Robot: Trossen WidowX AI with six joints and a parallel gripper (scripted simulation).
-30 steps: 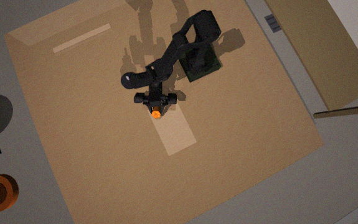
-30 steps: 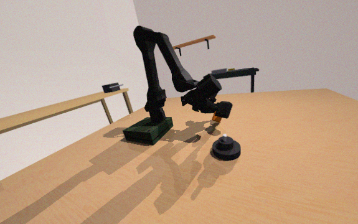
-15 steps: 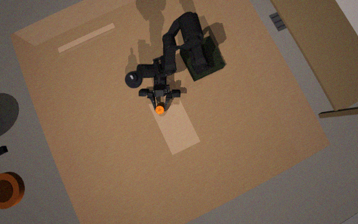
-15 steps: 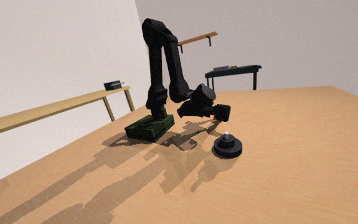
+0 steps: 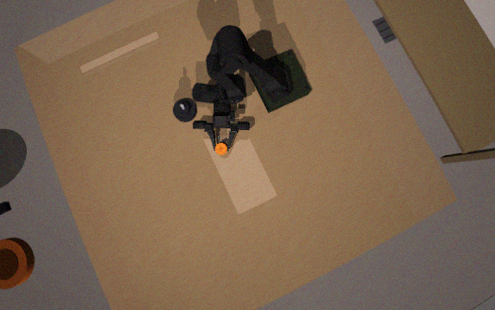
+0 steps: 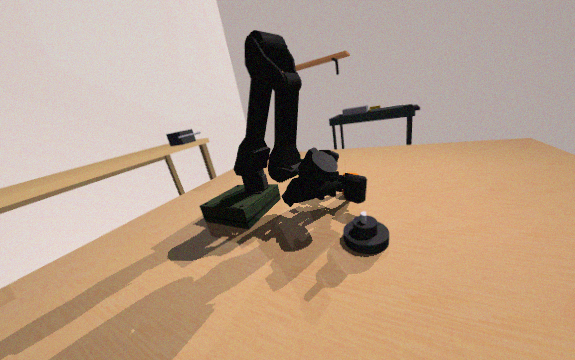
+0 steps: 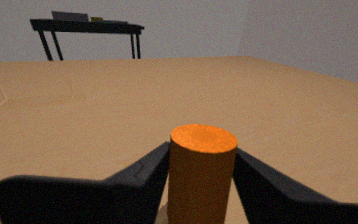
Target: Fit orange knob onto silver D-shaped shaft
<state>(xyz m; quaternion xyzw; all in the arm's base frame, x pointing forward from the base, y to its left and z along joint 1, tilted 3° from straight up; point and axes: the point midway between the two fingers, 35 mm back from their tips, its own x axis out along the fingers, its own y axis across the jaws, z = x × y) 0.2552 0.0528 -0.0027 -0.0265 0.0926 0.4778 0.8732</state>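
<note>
Now: the orange knob 1 cm behind my gripper tip and 1 cm to the right of it. From my gripper tip the other things lie so: black round pedestal: 4 cm ahead, 20 cm to the right, 2 cm below.
</note>
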